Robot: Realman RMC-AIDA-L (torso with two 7-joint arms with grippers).
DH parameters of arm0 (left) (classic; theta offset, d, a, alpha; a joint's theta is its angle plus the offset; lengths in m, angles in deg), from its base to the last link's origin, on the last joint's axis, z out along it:
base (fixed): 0 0 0 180
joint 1: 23.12 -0.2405 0 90
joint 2: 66.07 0 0 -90
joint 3: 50.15 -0.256 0 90
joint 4: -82.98 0 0 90
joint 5: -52.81 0.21 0 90
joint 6: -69.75 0 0 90
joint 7: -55.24 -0.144 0 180
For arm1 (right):
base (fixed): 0 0 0 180
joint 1: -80.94 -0.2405 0 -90
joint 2: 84.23 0 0 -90
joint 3: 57.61 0.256 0 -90
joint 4: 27.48 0 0 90
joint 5: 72.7 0.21 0 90
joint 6: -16.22 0 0 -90
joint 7: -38.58 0.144 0 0
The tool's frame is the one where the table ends.
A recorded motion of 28 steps. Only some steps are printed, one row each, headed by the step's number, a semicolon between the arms.
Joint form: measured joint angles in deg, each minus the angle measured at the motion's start. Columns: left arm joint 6, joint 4, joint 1, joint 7, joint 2, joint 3, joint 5; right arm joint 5, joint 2, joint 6, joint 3, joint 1, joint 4, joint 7.
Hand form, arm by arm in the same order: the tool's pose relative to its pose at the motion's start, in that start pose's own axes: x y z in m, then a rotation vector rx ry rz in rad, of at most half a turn. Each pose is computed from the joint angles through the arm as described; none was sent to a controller.
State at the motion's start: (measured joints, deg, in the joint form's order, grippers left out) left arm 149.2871 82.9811 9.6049 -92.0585 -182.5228 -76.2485 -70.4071; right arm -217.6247 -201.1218 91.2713 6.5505 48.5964 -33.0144 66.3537
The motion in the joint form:
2: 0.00 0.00 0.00 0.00 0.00 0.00 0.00; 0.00 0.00 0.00 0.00 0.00 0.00 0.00
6: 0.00 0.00 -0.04 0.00 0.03 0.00 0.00; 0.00 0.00 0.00 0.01 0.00 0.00 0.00
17: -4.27 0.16 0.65 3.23 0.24 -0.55 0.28; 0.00 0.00 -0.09 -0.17 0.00 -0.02 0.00
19: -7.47 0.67 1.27 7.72 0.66 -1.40 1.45; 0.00 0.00 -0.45 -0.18 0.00 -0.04 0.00
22: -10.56 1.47 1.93 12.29 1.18 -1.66 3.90; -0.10 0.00 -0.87 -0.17 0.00 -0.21 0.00
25: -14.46 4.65 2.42 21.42 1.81 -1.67 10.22; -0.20 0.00 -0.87 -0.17 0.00 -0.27 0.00
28: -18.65 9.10 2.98 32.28 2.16 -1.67 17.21; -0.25 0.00 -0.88 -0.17 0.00 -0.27 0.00
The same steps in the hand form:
2: 0.0000 0.0000 0.0000 0.0000 0.0000 0.0000; 0.0000 0.0000 0.0000 0.0000 0.0000 0.0000
6: 0.0001 -0.0004 -0.0003 0.0006 -0.0002 0.0005; 0.0000 0.0000 0.0000 0.0001 -0.0001 0.0001
17: -0.0071 -0.0037 0.0049 0.0204 -0.0616 -0.0469; 0.0004 0.0002 0.0000 -0.0016 0.0028 -0.0012
19: -0.0113 -0.0058 0.0101 0.0188 -0.1142 -0.1013; 0.0012 -0.0003 -0.0001 0.0013 0.0086 -0.0014
22: -0.0144 -0.0079 0.0159 0.0117 -0.1685 -0.1453; 0.0025 -0.0012 -0.0006 0.0049 0.0178 -0.0035
25: -0.0151 -0.0121 0.0241 -0.0148 -0.2513 -0.2066; 0.0027 -0.0012 -0.0008 0.0040 0.0192 -0.0045
28: -0.0132 -0.0183 0.0338 -0.0206 -0.3356 -0.2674; 0.0027 -0.0011 -0.0008 0.0033 0.0198 -0.0048

